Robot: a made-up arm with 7 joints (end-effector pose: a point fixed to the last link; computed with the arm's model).
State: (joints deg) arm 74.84 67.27 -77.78 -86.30 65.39 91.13 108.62
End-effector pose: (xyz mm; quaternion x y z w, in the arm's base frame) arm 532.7 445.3 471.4 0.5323 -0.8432 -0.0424 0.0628
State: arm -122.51 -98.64 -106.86 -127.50 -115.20 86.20 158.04
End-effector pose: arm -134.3 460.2 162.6 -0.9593 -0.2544 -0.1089 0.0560
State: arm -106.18 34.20 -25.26 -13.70 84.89 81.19 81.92
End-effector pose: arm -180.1 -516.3 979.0 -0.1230 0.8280 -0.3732 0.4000
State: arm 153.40 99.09 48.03 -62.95 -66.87 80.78 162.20
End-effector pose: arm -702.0 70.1 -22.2 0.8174 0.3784 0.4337 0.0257
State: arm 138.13 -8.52 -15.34 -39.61 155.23 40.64 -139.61
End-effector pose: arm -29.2 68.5 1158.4 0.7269 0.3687 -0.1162 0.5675
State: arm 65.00 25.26 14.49 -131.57 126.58 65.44 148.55
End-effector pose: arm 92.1 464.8 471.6 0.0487 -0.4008 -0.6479 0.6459
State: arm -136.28 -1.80 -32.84 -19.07 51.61 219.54 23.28
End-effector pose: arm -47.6 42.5 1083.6 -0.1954 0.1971 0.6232 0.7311
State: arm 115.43 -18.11 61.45 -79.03 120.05 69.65 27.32
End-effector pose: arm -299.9 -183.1 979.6 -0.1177 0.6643 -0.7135 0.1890
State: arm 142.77 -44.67 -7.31 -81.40 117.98 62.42 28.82
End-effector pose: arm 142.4 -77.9 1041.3 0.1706 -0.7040 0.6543 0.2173
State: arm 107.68 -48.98 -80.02 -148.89 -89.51 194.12 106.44
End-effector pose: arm 278.5 -76.7 600.4 -0.8054 -0.0048 -0.1129 0.5819
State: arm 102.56 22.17 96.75 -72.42 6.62 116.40 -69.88
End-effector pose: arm -399.7 138.3 974.2 0.5712 -0.6853 0.0457 0.4495
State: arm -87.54 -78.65 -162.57 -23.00 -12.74 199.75 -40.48
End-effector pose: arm -63.4 778.6 428.8 -0.2558 -0.5965 -0.6526 0.3910
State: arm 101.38 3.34 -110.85 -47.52 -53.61 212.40 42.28
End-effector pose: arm 183.2 53.2 1060.2 0.2242 0.2358 0.9413 0.0895
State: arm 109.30 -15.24 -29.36 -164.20 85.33 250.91 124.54
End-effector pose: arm 80.4 100.9 653.3 -0.2030 0.8016 -0.0909 0.5550
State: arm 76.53 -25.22 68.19 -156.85 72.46 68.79 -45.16
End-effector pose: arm -237.9 35.0 540.9 0.2299 0.7444 -0.6233 0.0670
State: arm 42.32 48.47 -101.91 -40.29 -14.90 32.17 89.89
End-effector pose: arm 550.9 157.9 870.2 0.1054 -0.8804 0.1794 0.4262
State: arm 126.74 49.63 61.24 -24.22 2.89 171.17 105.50
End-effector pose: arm -436.8 480.1 824.4 -0.5705 -0.0204 0.7478 0.3390
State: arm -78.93 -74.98 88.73 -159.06 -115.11 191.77 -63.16
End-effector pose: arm 141.9 294.3 342.3 -0.1572 0.8271 -0.5138 0.1650
